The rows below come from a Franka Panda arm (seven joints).
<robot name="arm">
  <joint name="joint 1" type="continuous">
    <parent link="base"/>
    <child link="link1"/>
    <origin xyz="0 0 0.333"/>
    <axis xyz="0 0 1"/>
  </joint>
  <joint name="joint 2" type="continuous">
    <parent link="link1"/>
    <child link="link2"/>
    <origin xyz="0 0 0"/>
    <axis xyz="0 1 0"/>
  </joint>
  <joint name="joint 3" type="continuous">
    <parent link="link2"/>
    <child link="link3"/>
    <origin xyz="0 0 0.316"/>
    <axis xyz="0 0 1"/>
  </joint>
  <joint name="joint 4" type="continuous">
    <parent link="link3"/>
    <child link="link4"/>
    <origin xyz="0.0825 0 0"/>
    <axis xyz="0 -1 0"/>
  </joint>
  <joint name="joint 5" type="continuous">
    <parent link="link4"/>
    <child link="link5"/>
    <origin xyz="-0.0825 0 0.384"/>
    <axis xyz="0 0 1"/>
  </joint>
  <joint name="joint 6" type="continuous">
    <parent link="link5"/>
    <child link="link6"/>
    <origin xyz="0 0 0"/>
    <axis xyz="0 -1 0"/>
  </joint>
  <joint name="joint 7" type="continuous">
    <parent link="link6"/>
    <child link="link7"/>
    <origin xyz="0.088 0 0"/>
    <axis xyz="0 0 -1"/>
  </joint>
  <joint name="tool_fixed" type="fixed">
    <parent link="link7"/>
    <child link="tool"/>
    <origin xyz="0 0 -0.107" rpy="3.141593 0 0"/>
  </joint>
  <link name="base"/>
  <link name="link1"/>
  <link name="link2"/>
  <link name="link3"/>
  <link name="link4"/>
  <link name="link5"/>
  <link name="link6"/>
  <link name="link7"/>
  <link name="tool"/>
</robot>
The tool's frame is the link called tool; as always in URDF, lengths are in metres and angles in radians. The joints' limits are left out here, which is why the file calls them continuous.
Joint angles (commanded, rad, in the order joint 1, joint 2, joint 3, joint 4, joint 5, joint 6, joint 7), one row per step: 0.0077 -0.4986 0.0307 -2.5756 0.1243 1.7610 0.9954; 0.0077 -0.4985 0.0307 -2.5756 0.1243 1.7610 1.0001; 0.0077 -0.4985 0.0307 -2.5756 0.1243 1.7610 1.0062; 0.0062 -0.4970 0.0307 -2.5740 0.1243 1.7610 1.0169; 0.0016 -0.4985 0.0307 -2.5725 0.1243 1.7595 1.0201; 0.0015 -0.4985 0.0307 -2.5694 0.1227 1.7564 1.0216; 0.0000 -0.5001 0.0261 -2.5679 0.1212 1.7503 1.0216; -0.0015 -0.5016 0.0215 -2.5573 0.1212 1.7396 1.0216; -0.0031 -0.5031 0.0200 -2.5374 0.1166 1.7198 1.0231; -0.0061 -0.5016 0.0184 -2.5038 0.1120 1.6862 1.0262; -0.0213 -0.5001 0.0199 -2.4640 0.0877 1.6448 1.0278; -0.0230 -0.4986 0.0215 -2.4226 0.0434 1.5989 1.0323; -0.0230 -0.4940 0.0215 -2.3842 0.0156 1.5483 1.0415
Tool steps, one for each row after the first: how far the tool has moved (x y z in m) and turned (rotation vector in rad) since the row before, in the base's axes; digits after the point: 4 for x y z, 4 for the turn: 0.0000 0.0000 0.0000 -0.0015 0.0006 -0.0044; 0.0000 0.0000 0.0000 -0.0019 0.0006 -0.0058; 0.0005 -0.0005 0.0002 -0.0033 0.0009 -0.0116; 0.0002 -0.0016 0.0011 -0.0009 -0.0012 -0.0075; 0.0003 -0.0001 0.0012 -0.0017 0.0001 -0.0004; -0.0004 -0.0022 0.0009 0.0011 0.0029 -0.0042; 0.0011 -0.0019 0.0046 0.0028 -0.0015 -0.0044; 0.0019 -0.0011 0.0081 -0.0028 -0.0016 -0.0001; 0.0033 -0.0015 0.0123 -0.0027 0.0016 -0.0019; 0.0031 -0.0067 0.0145 -0.0218 0.0031 -0.0019; 0.0021 -0.0041 0.0151 -0.0423 0.0065 0.0143; 0.0009 -0.0027 0.0127 -0.0286 0.0172 0.0018
